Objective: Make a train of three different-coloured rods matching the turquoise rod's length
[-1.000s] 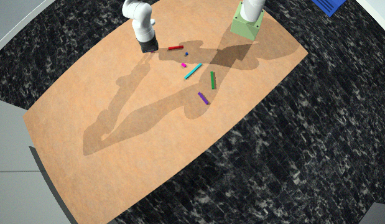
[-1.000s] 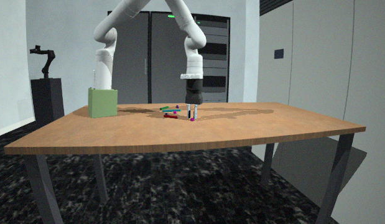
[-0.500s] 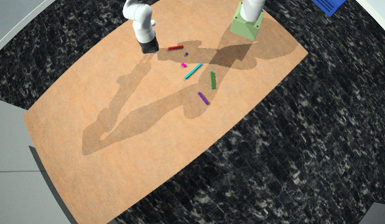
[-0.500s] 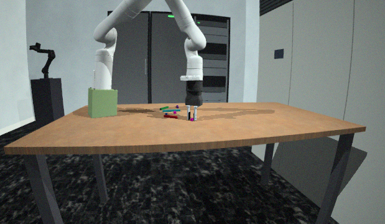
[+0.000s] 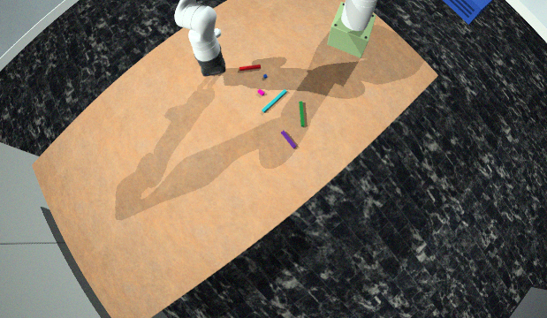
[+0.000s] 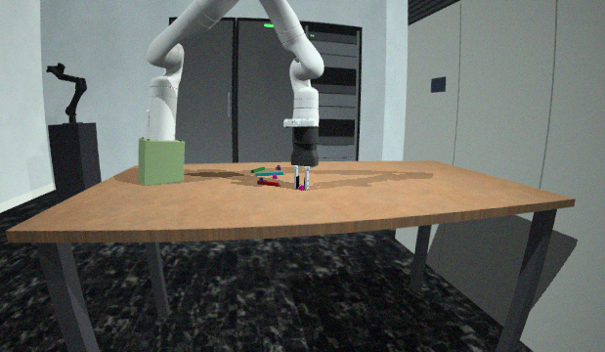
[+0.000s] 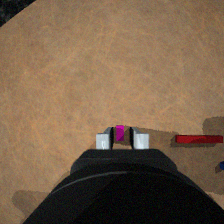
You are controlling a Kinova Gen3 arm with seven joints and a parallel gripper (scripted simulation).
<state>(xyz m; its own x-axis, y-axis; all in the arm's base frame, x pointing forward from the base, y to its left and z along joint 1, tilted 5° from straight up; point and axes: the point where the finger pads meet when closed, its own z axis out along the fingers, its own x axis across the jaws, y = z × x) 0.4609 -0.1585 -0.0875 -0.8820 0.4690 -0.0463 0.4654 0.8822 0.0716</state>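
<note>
Now: the blue rod 120 mm to the left of my hand, 110 mm behind it and 20 mm below it. The rest, counted from my hand: turquoise rod 210 mm to the left, 80 mm behind, 20 mm below; red rod 100 mm behind, 60 mm to the left, 20 mm below; green rod 290 mm to the left, 120 mm behind, 20 mm below.
</note>
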